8 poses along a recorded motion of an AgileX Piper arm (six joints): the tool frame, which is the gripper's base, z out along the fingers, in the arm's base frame.
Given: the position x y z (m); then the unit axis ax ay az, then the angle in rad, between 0 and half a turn.
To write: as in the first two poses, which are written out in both.
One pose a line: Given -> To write
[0.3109 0.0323 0.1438 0.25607 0.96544 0.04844 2.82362] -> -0.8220 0.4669 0.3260 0.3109; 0.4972 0.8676 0.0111 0.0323; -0.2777 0.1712 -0.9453 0.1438; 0 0 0 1
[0.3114 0.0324 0.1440 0.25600 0.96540 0.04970 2.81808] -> -0.8205 0.4657 0.3317 0.3114; 0.4973 0.8675 0.0121 0.0324; -0.2821 0.1749 -0.9433 0.1440; 0 0 0 1
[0.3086 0.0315 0.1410 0.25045 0.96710 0.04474 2.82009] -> -0.8265 0.4579 0.3274 0.3086; 0.4861 0.8739 0.0052 0.0315; -0.2838 0.1635 -0.9449 0.1410; 0 0 0 1
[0.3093 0.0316 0.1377 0.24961 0.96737 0.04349 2.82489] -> -0.8288 0.4574 0.3224 0.3093; 0.4845 0.8748 0.0043 0.0316; -0.2801 0.1598 -0.9466 0.1377; 0 0 0 1
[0.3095 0.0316 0.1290 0.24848 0.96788 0.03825 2.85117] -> -0.8372 0.4600 0.2958 0.3095; 0.4819 0.8762 0.0013 0.0316; -0.2585 0.1436 -0.9553 0.1290; 0 0 0 1
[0.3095 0.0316 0.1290 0.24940 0.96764 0.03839 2.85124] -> -0.8363 0.4616 0.2958 0.3095; 0.4835 0.8753 0.0013 0.0316; -0.2583 0.1441 -0.9553 0.1290; 0 0 0 1
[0.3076 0.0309 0.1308 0.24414 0.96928 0.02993 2.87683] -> -0.8480 0.4572 0.2680 0.3076; 0.4729 0.8811 -0.0069 0.0309; -0.2393 0.1209 -0.9634 0.1308; 0 0 0 1
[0.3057 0.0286 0.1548 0.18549 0.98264 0.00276 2.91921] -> -0.9074 0.3594 0.2177 0.3057; 0.3607 0.9320 -0.0356 0.0286; -0.2157 0.0463 -0.9754 0.1548; 0 0 0 1
